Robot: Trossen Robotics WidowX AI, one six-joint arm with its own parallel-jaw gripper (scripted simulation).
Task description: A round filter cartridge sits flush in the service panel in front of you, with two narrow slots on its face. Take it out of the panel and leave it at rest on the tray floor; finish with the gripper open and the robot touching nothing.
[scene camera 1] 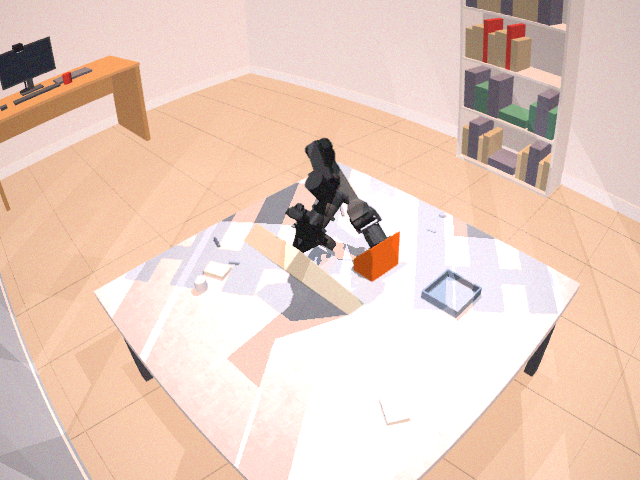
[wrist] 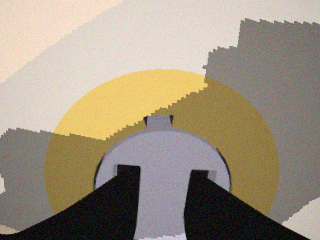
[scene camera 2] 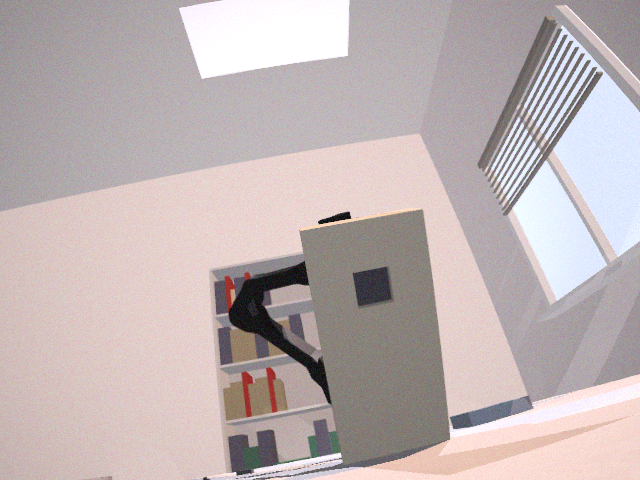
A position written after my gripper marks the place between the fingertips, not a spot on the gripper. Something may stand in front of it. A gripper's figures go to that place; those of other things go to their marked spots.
Scene:
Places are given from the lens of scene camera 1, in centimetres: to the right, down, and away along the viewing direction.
my gripper (scene camera 1: 293,254): -7, 4, 143
tan upright panel (scene camera 1: 291,260): -7, 5, 129
grey-blue tray (scene camera 1: 452,293): 44, 18, 163
The marked spots on the tan upright panel and the grey-blue tray are 62 cm apart.

